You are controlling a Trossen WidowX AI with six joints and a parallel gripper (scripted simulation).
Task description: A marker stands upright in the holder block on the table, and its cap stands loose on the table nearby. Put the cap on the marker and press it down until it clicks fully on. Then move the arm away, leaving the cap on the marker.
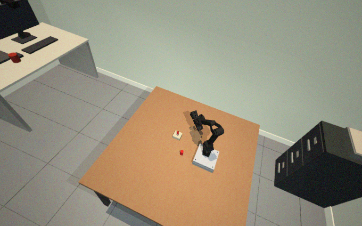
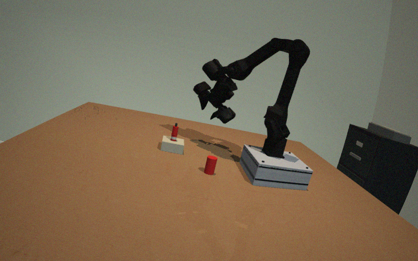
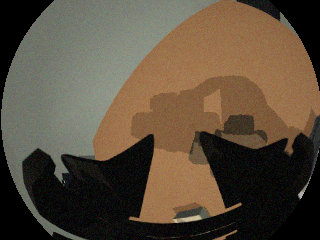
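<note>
The red cap lies 20 mm ahead of my gripper tip, 350 mm to the left of it and 90 mm below it. The rest, counted from my gripper tip: holder block: 130 mm ahead, 190 mm to the left, 90 mm below.
</note>
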